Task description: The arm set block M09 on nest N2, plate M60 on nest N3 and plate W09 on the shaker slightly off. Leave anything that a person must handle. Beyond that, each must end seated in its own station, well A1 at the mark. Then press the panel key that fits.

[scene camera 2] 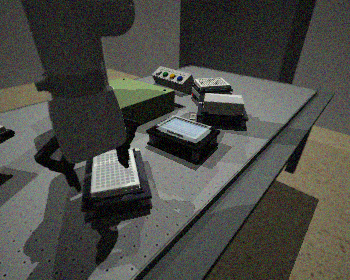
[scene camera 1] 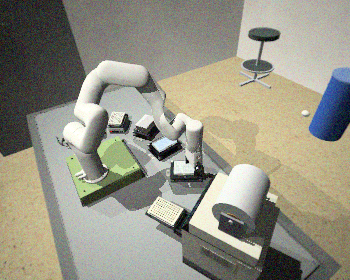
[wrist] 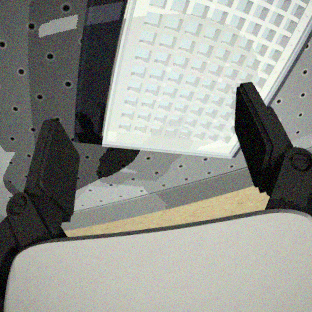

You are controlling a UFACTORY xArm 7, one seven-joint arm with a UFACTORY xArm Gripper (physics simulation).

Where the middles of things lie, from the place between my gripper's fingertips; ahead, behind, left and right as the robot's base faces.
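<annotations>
The blue-tinted plate [scene camera 2: 185, 129] is 10 mm below my hand, and it's 260 mm to the left of my hand and 40 mm behind it.
</annotations>
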